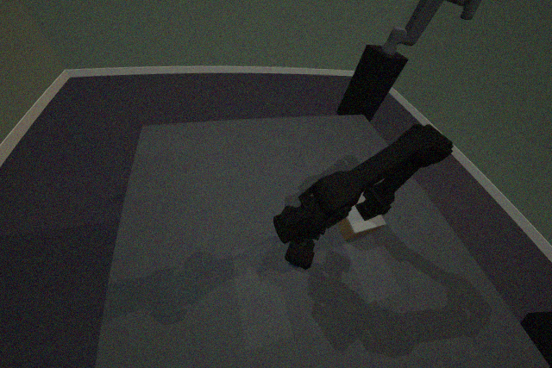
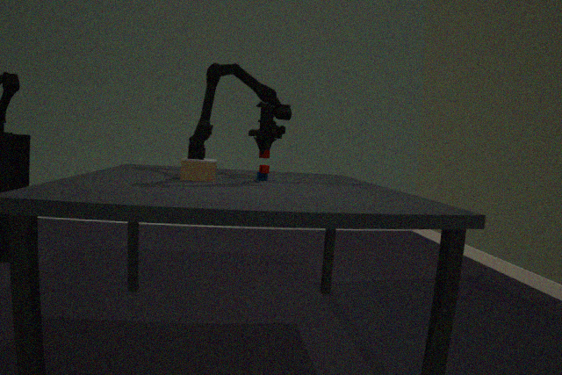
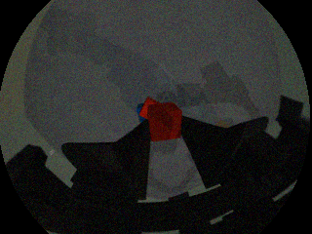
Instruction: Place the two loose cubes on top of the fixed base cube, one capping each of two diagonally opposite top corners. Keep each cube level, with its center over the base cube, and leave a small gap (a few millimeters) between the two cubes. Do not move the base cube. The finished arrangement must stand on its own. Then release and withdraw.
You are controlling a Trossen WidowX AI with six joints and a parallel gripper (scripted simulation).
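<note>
The blue cube lies 40 mm to the left of my gripper tip and 100 mm below it.
</note>
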